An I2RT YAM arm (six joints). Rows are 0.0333 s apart.
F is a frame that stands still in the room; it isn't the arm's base.
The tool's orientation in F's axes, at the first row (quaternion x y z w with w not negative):
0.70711, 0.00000, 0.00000, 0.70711
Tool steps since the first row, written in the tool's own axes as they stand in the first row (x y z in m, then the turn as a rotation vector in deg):
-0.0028, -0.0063, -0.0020, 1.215, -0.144, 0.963
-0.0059, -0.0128, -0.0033, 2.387, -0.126, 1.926
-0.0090, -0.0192, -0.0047, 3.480, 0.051, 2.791
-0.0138, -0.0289, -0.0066, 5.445, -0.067, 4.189
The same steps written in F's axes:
-0.0028, 0.0020, -0.0063, 1.215, -0.963, -0.144
-0.0059, 0.0033, -0.0128, 2.387, -1.926, -0.126
-0.0090, 0.0047, -0.0192, 3.480, -2.791, 0.051
-0.0138, 0.0066, -0.0289, 5.445, -4.189, -0.067

